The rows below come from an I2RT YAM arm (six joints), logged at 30 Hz.
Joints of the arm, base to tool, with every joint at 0 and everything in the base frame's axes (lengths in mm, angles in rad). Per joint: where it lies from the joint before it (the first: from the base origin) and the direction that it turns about. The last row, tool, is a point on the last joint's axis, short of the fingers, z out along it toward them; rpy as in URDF.
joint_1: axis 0 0 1 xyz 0.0 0.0 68.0
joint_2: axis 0 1 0 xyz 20.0 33.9 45.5
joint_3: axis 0 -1 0 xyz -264.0 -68.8 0.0
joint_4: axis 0 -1 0 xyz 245.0 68.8 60.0
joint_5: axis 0 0 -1 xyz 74.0 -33.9 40.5
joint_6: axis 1 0 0 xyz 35.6 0.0 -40.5
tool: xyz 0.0 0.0 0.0 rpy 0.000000 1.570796 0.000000
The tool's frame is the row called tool.
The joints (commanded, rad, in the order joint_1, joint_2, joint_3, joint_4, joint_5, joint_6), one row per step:
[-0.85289, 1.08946, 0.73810, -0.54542, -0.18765, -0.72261]
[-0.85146, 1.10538, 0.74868, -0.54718, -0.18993, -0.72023]
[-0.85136, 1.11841, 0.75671, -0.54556, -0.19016, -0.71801]
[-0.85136, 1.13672, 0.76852, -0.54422, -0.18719, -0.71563]
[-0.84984, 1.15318, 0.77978, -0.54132, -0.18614, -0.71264]
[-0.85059, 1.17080, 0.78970, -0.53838, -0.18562, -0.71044]
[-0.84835, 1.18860, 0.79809, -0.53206, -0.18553, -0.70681]
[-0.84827, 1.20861, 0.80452, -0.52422, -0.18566, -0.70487]
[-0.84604, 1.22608, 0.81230, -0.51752, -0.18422, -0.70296]
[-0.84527, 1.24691, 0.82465, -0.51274, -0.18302, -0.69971]
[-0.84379, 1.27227, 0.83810, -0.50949, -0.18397, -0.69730]
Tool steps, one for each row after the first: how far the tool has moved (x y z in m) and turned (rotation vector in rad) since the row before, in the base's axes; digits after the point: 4 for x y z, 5 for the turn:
[0.0022, -0.0020, 0.0001, 0.00781, 0.00253, 0.00101]
[0.0018, -0.0020, 0.0000, 0.00386, 0.00136, -0.00147]
[0.0024, -0.0029, 0.0001, 0.00362, 0.00438, -0.00367]
[0.0026, -0.0025, 0.0003, 0.00278, 0.00116, -0.00145]
[0.0022, -0.0028, -0.0004, 0.00448, 0.00273, -0.00278]
[0.0028, -0.0024, -0.0008, 0.00420, 0.00092, -0.00066]
[0.0026, -0.0029, -0.0018, 0.00540, 0.00309, -0.00137]
[0.0028, -0.0024, -0.0010, 0.00248, 0.00224, -0.00014]
[0.0031, -0.0033, -0.0005, 0.00384, 0.00215, -0.00251]
[0.0036, -0.0035, -0.0015, 0.00824, 0.00442, 0.00013]

